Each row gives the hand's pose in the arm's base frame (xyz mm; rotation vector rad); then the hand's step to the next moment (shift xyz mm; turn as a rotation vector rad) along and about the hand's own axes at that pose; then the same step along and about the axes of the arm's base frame.
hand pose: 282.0 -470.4 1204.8 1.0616 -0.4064 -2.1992
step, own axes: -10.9 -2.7 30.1 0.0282 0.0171 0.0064
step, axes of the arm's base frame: -19.7 9.2 23.7 -0.0107 -0.0317 -0.0034
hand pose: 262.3 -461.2 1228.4 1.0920 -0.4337 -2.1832
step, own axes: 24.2 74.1 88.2 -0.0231 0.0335 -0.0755
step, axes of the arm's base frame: -51.4 -70.4 79.1 0.0842 -0.0092 -0.0133
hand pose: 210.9 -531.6 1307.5 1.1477 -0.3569 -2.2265
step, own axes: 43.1 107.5 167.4 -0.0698 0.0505 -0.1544
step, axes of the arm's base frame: -112.5 -116.7 123.2 0.1753 0.0092 -0.0215
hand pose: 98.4 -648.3 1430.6 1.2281 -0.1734 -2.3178
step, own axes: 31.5 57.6 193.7 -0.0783 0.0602 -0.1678
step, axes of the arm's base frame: -148.6 -88.5 109.2 0.1936 0.0066 -0.0197
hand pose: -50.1 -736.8 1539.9 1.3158 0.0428 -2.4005
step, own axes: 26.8 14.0 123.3 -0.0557 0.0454 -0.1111
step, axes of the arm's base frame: -106.7 -48.2 49.0 0.1320 0.0006 -0.0090
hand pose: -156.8 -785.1 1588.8 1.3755 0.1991 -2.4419
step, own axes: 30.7 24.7 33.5 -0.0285 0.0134 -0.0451
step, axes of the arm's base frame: -33.0 -39.1 -7.6 0.0546 0.0062 0.0011
